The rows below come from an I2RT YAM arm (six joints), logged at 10 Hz.
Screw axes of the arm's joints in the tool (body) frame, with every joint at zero. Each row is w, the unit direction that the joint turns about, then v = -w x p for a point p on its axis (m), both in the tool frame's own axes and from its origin. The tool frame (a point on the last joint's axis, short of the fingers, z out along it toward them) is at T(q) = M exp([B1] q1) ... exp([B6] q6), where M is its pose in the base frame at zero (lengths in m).
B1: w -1 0 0 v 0 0.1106 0
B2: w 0 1 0 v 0.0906 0 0.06
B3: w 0 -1 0 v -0.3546 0 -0.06
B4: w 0 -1 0 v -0.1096 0 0
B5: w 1 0 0 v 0 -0.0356 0
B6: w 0 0 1 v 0 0 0
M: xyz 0.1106 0 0.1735 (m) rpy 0 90 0 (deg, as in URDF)
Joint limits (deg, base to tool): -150..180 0..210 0..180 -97..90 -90..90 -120..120
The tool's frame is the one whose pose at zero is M.
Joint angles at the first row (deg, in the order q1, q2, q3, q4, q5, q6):
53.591 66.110 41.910 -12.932 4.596 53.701
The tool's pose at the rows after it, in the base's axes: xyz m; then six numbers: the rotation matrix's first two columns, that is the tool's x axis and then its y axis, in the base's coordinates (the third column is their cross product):
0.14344 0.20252 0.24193 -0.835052 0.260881 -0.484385 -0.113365 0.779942 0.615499
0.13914 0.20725 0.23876 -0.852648 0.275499 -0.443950 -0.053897 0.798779 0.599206
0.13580 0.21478 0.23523 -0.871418 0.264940 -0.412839 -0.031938 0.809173 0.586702
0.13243 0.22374 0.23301 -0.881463 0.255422 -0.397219 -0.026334 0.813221 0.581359
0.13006 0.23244 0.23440 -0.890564 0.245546 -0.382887 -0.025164 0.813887 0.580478
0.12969 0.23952 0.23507 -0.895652 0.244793 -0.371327 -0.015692 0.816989 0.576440
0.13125 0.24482 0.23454 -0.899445 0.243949 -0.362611 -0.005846 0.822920 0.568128
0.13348 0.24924 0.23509 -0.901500 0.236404 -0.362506 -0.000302 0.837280 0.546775
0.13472 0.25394 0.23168 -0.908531 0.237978 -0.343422 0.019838 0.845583 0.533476
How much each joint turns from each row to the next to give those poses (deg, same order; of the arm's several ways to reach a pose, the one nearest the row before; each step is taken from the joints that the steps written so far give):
2.122 0.400 0.518 -1.784 2.546 3.805
1.628 1.426 1.278 -3.411 1.422 3.691
1.543 1.936 1.153 -1.644 -0.050 2.030
1.703 1.886 1.065 -0.339 0.341 1.470
1.357 1.667 1.673 -0.716 -0.047 1.108
0.790 1.633 1.557 -0.739 0.161 1.051
0.214 1.560 1.307 -0.685 -0.005 0.552
0.048 1.541 1.731 -1.674 0.343 -0.084
0.169 1.713 1.028 -0.926 -0.293 1.049

